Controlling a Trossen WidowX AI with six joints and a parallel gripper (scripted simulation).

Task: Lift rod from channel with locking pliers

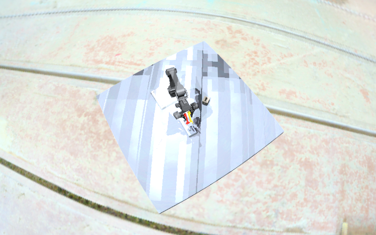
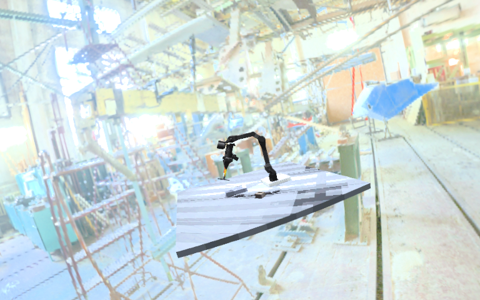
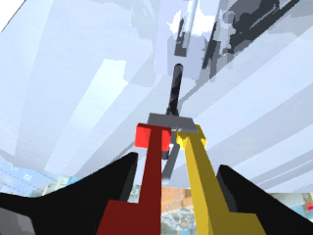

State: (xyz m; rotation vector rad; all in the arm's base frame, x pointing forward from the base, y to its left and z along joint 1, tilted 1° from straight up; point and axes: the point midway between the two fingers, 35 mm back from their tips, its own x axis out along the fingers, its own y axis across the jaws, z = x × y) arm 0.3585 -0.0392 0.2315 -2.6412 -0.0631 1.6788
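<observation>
Right now the yellow handle is 1 cm to the left of my gripper tip. The rest, counted from my gripper tip: white forked piece: 22 cm to the right, 22 cm below, 7 cm behind; then channel block: 20 cm below, 4 cm behind, 1 cm to the left; then dark rod: 8 cm below, 4 cm ahead.
</observation>
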